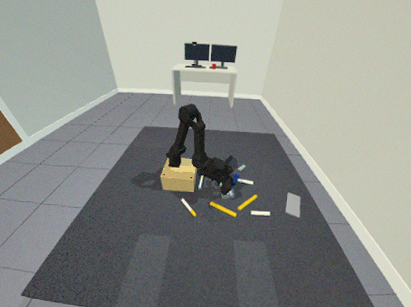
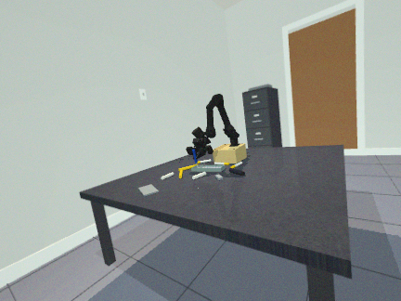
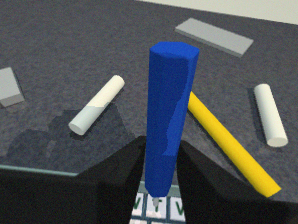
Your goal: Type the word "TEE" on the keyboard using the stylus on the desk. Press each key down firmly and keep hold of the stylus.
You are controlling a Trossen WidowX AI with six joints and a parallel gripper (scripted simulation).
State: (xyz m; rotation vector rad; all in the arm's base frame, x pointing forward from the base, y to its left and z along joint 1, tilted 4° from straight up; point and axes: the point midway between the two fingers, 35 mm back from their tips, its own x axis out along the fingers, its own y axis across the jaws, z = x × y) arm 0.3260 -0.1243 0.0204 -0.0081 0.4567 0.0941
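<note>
Right now the T key is 80 mm below my gripper tip, 20 mm behind it and 10 mm to the right of it. Round my gripper tip: E key (80 mm below, 40 mm behind, 10 mm to the left); then L key (80 mm below, 40 mm behind, 10 mm to the right); then blue stylus (20 mm below, 10 mm behind).
</note>
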